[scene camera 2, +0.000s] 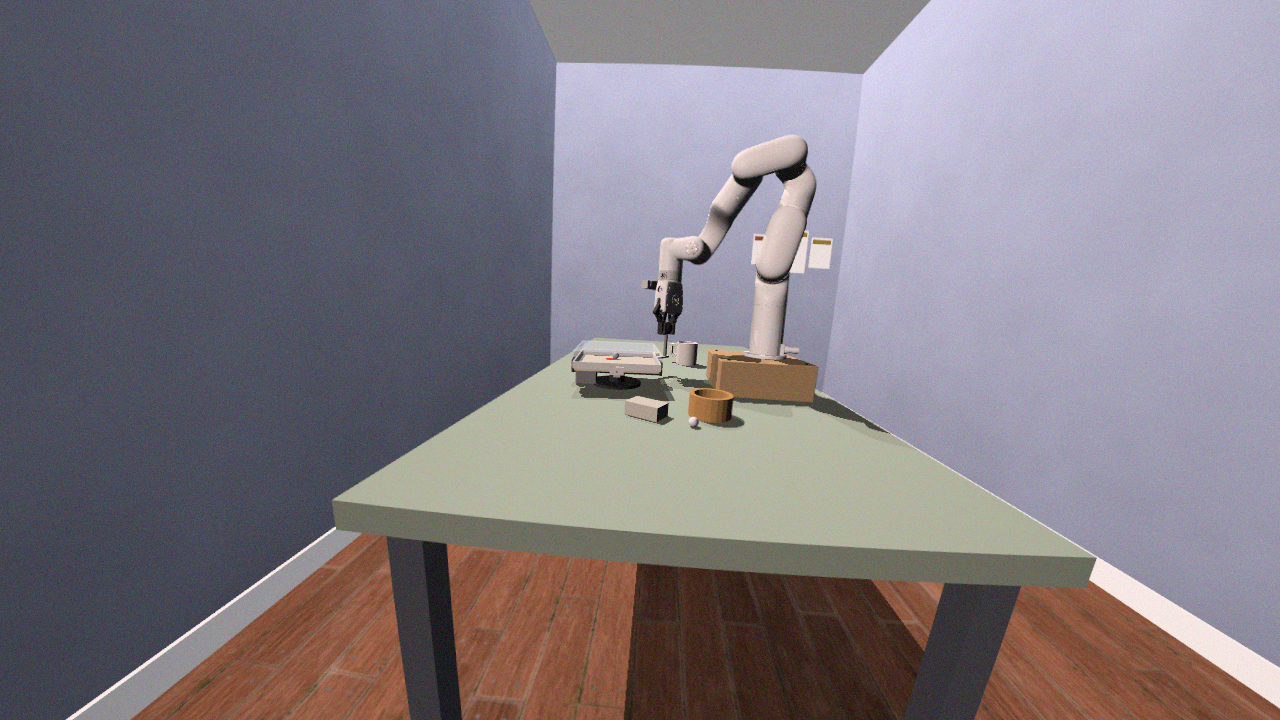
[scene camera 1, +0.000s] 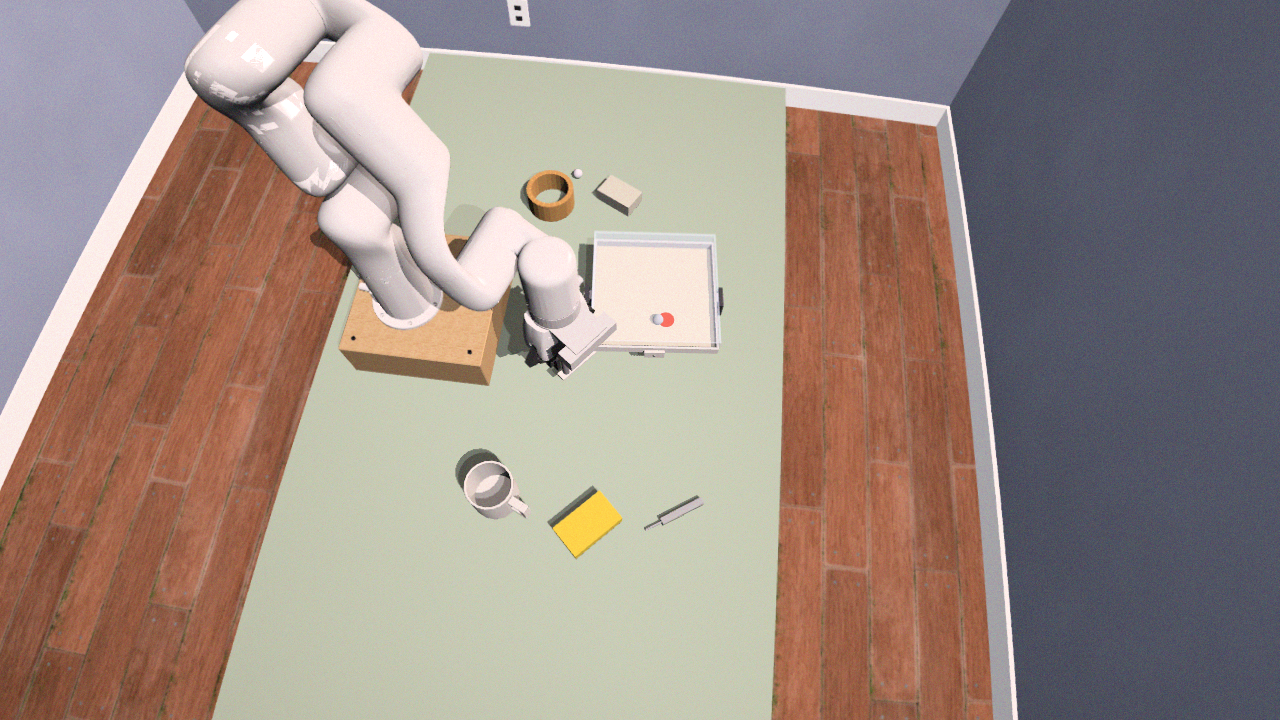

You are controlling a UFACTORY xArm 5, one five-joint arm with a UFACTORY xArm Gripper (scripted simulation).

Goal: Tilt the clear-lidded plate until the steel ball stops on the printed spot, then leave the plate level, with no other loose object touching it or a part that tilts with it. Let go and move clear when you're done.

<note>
I see my gripper [scene camera 1: 563,354], a white mug [scene camera 1: 486,484], a beige block [scene camera 1: 619,195], a yellow sponge [scene camera 1: 580,530] and a square clear-lidded plate [scene camera 1: 662,290].
The beige block also shows in scene camera 2 [scene camera 2: 641,407]. My gripper also shows in scene camera 2 [scene camera 2: 666,334]. The square clear-lidded plate shows as well in scene camera 2 [scene camera 2: 589,357].
</note>
